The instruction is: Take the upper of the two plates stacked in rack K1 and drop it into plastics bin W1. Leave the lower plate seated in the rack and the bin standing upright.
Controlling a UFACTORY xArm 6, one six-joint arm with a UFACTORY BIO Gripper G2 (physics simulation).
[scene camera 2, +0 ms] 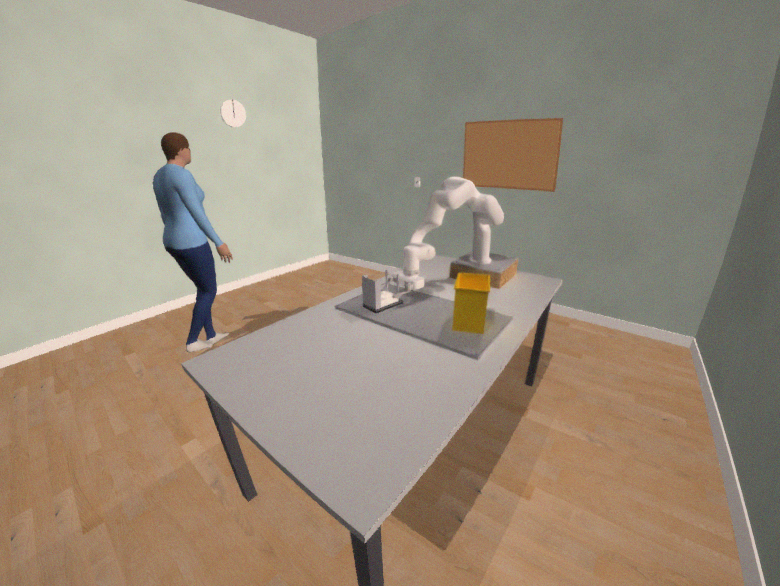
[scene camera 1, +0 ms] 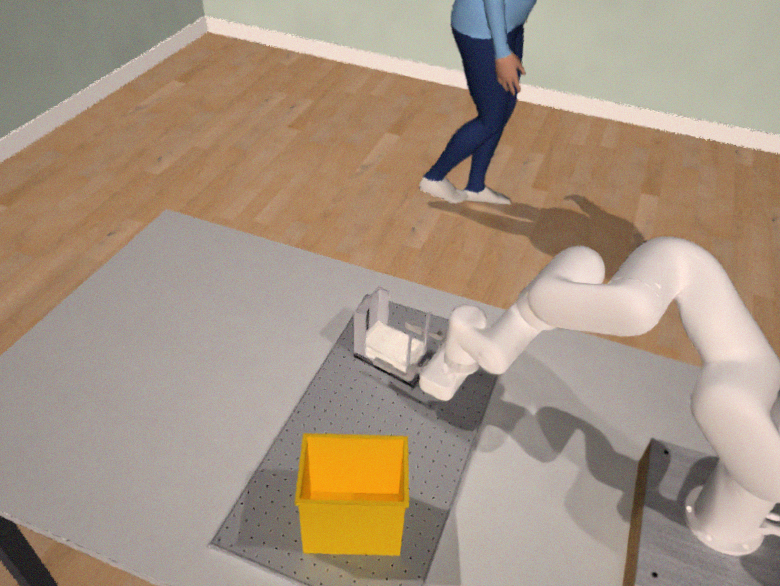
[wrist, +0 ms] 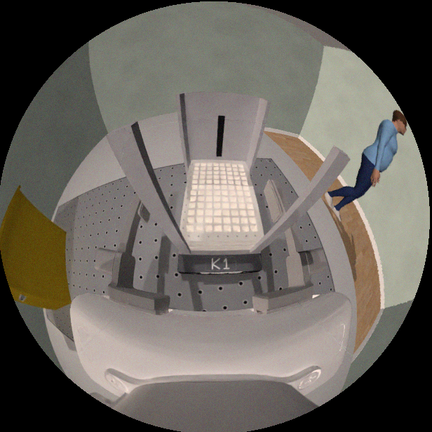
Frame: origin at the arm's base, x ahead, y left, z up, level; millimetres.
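Seen in the pictures: hand at its tool point: (scene camera 2: 387,291) (scene camera 1: 399,345); arm's base at its link origin: (scene camera 2: 480,260) (scene camera 1: 722,519).
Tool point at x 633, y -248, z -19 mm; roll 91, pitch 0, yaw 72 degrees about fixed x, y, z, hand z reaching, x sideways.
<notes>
Pixels of each thing's middle, then the offset from my tool point to it. Level surfaces: height alone.
- Rack K1 at the middle of its body: (scene camera 1: 395,336) (scene camera 2: 382,290) 14 mm ahead, 17 mm right, 8 mm up
- upper plate at the middle of its body: (scene camera 1: 391,344) (scene camera 2: 381,297) 23 mm ahead, 20 mm right, 25 mm down
- Yellow bin W1 at the middle of its body: (scene camera 1: 353,496) (scene camera 2: 471,302) 11 mm back, 385 mm left, 24 mm up
- grey perforated board at its surface level: 66 mm down
- grey table at its surface level: 78 mm down
Rack K1 (scene camera 1: 360,327) (scene camera 2: 370,291) (wrist: 220,263) stands upright with a tall slotted back wall and two front posts. The upper plate (scene camera 1: 394,344) (wrist: 221,200), pale with a grid of wells, lies flat in it. The lower plate is mostly hidden beneath; the stack's front edges show in the wrist view. My gripper (wrist: 208,206) is open and empty, with one finger on each side of the rack, outside the front posts and apart from the plates. Its palm is in front of the rack's labelled side. Yellow bin W1 (scene camera 1: 353,527) (scene camera 2: 471,308) (wrist: 32,255) stands upright.
Rack and bin stand on a grey perforated board (scene camera 1: 378,403) (scene camera 2: 422,315) on the grey table (scene camera 1: 189,327) (scene camera 2: 353,384). The rack's posts rise between my fingers. A person (scene camera 1: 488,94) (scene camera 2: 182,214) (wrist: 377,155) stands on the floor beyond the table.
</notes>
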